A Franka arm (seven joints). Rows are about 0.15 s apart.
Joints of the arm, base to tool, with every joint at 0 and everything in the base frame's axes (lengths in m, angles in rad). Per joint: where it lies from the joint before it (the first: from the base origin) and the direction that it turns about. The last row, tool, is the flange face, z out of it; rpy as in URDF.
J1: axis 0 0 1 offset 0.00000 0.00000 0.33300
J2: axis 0 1 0 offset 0.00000 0.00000 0.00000
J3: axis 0 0 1 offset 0.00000 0.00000 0.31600
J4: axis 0 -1 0 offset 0.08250 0.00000 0.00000
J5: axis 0 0 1 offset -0.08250 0.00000 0.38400
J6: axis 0 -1 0 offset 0.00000 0.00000 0.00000
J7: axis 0 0 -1 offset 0.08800 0.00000 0.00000
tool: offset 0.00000 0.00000 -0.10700 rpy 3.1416 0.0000 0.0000
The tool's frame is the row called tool.
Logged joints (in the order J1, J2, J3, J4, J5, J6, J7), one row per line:
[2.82, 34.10, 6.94, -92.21, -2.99, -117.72, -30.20]
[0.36, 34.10, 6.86, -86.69, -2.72, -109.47, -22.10]
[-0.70, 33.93, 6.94, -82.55, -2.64, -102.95, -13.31]
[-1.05, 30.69, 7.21, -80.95, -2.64, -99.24, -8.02]
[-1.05, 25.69, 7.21, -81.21, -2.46, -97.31, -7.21]
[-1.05, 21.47, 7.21, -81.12, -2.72, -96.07, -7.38]
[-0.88, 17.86, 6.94, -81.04, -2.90, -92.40, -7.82]
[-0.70, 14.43, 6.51, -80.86, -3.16, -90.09, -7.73]
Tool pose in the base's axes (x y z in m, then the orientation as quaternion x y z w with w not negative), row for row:
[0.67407, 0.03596, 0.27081, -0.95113, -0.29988, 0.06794, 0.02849]
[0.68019, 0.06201, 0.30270, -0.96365, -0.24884, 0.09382, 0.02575]
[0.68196, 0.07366, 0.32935, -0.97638, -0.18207, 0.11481, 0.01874]
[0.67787, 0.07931, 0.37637, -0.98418, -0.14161, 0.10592, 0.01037]
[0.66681, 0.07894, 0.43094, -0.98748, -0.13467, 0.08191, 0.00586]
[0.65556, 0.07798, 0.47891, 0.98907, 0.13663, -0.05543, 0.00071]
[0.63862, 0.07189, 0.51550, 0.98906, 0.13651, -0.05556, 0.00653]
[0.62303, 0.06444, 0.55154, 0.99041, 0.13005, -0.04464, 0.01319]
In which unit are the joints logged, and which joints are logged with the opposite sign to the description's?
The joints are logged in degrees. Opposite sign: J1, J6.
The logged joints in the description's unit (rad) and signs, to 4 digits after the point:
[-0.0492, 0.5952, 0.1211, -1.6094, -0.0522, 2.0546, -0.5271]
[-0.0063, 0.5952, 0.1197, -1.5130, -0.0475, 1.9106, -0.3857]
[0.0122, 0.5922, 0.1211, -1.4408, -0.0461, 1.7968, -0.2323]
[0.0183, 0.5356, 0.1258, -1.4128, -0.0461, 1.7321, -0.1400]
[0.0183, 0.4484, 0.1258, -1.4174, -0.0429, 1.6984, -0.1258]
[0.0183, 0.3747, 0.1258, -1.4158, -0.0475, 1.6767, -0.1288]
[0.0154, 0.3117, 0.1211, -1.4144, -0.0506, 1.6127, -0.1365]
[0.0122, 0.2519, 0.1136, -1.4113, -0.0552, 1.5724, -0.1349]

